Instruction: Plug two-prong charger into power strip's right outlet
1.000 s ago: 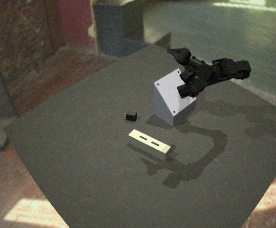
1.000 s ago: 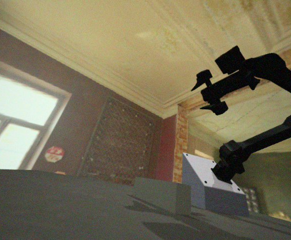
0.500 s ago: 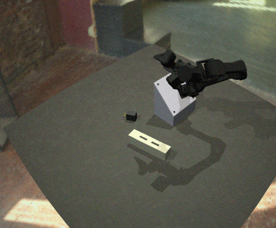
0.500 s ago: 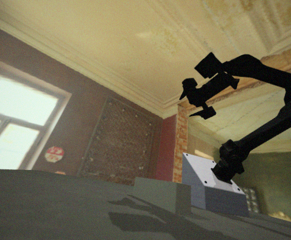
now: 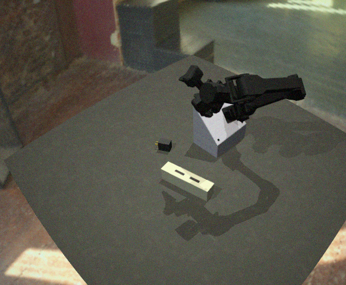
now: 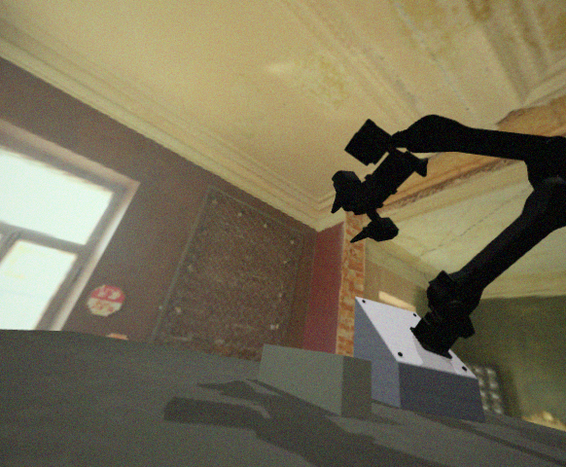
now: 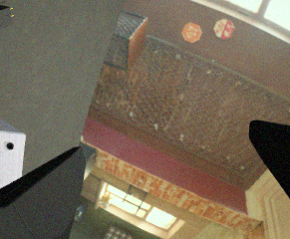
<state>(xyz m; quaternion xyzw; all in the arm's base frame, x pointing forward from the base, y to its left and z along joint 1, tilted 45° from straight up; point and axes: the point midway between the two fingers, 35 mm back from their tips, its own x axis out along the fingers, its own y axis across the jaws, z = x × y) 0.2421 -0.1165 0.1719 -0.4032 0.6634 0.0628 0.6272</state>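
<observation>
Now: the charger 50 mm ahead of my gripper tip, 130 mm to the right of it and 320 mm below it.
</observation>
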